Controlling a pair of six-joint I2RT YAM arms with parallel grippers.
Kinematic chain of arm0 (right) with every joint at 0, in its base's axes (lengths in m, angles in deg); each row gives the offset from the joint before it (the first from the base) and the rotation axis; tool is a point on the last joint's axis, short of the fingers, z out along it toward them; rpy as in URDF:
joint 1: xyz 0 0 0.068 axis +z
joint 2: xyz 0.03 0.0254 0.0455 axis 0.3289 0.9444 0
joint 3: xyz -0.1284 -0.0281 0.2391 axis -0.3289 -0.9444 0
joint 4: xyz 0.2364 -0.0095 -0.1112 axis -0.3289 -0.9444 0
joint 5: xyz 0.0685 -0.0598 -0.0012 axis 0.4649 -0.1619 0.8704
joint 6: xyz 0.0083 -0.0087 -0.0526 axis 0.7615 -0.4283 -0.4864
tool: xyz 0 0 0 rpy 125.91 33.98 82.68
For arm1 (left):
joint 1: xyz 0 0 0.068 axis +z
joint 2: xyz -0.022 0.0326 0.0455 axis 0.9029 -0.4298 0
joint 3: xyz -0.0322 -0.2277 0.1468 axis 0.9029 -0.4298 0
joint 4: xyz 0.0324 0.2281 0.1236 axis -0.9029 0.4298 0
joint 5: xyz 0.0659 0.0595 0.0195 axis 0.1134 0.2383 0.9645
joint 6: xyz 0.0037 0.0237 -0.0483 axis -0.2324 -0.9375 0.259
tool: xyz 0 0 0 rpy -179.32 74.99 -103.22
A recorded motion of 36 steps. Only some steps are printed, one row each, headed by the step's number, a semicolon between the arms.
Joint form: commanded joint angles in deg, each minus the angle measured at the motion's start. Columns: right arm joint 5, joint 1, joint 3, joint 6, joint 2, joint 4; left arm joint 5, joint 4, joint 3, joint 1, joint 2, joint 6.
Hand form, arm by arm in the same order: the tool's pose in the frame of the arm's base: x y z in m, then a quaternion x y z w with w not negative. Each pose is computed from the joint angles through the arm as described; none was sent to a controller.
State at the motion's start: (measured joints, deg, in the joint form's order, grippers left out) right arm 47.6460 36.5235 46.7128 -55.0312 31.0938 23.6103; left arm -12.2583 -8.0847 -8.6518 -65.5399 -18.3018 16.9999
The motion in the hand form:
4: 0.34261 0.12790 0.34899 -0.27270 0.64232 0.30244 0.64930; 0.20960 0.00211 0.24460 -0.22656 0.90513 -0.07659 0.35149
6: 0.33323 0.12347 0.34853 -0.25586 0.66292 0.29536 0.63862; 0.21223 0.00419 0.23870 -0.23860 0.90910 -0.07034 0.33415
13: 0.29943 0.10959 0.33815 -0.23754 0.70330 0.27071 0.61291; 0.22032 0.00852 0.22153 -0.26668 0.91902 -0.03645 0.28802
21: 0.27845 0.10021 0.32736 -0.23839 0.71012 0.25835 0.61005; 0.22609 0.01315 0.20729 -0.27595 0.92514 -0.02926 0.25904
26: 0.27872 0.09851 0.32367 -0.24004 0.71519 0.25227 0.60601; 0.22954 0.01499 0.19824 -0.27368 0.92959 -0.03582 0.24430
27: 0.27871 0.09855 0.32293 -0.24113 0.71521 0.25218 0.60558; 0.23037 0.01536 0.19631 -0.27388 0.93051 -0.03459 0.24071
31: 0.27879 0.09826 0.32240 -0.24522 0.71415 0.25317 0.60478; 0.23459 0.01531 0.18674 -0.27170 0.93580 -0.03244 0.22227
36: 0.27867 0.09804 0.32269 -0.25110 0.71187 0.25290 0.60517; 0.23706 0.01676 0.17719 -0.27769 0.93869 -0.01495 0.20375
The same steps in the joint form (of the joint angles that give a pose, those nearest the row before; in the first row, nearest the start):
4: -8.49 0.34 -4.73 2.66 -8.09 -11.37; 2.00 8.08 1.39 1.45 -6.98 7.11
6: -10.48 0.30 -6.18 3.23 -10.59 -14.79; 2.32 8.77 1.44 1.95 -8.58 7.82
13: -13.85 0.09 -12.98 2.25 -18.79 -22.01; 5.22 10.50 1.79 2.57 -13.58 9.34
21: -14.44 -0.36 -18.59 1.02 -23.87 -22.73; 4.84 10.09 1.41 3.76 -17.13 9.25
26: -14.53 -0.68 -18.99 0.26 -23.85 -23.32; 3.35 9.06 0.92 4.41 -19.18 8.62
27: -14.45 -0.68 -19.11 0.14 -23.82 -23.25; 3.35 8.96 0.89 4.49 -19.69 8.55
31: -13.91 -0.80 -19.16 -0.19 -23.78 -23.25; 3.06 8.47 0.83 4.46 -22.30 8.27
36: -13.38 -0.89 -19.12 -0.77 -23.80 -23.32; 4.61 8.53 0.76 4.54 -24.73 8.49

